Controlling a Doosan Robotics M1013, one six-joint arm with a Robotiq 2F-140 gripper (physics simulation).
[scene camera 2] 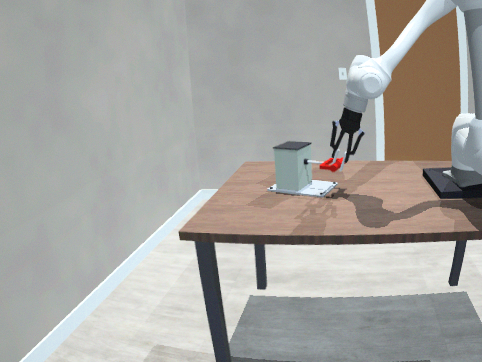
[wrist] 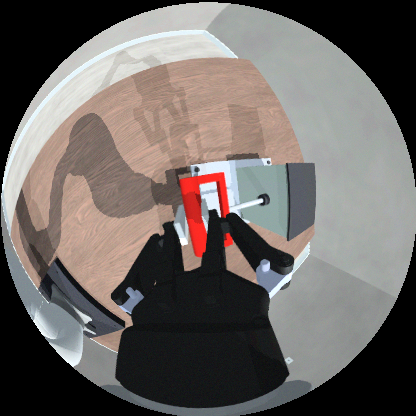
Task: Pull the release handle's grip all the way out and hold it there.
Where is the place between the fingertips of my gripper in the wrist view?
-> At 194, 209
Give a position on a base plate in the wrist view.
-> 228, 167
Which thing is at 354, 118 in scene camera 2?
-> My gripper.
